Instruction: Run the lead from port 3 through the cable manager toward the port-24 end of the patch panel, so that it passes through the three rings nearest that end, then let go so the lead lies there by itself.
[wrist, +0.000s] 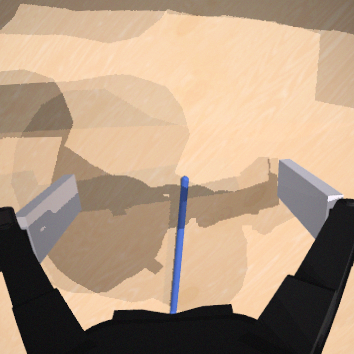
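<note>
A thin blue lead (179, 240) shows in the wrist view. It runs from the black gripper body at the bottom edge up to a rounded end near the middle of the view. My gripper (176, 184) is wide open, with one grey fingertip pad on each side of the lead and a gap between the lead and each pad. The rest of the lead is hidden behind the gripper body. The patch panel, its ports and the rings of the cable manager do not show in this view.
A light wood-grained table top (240, 100) lies below the gripper. Overlapping shadows of the arm and gripper fall across its left and middle parts. A darker band runs along the top of the view.
</note>
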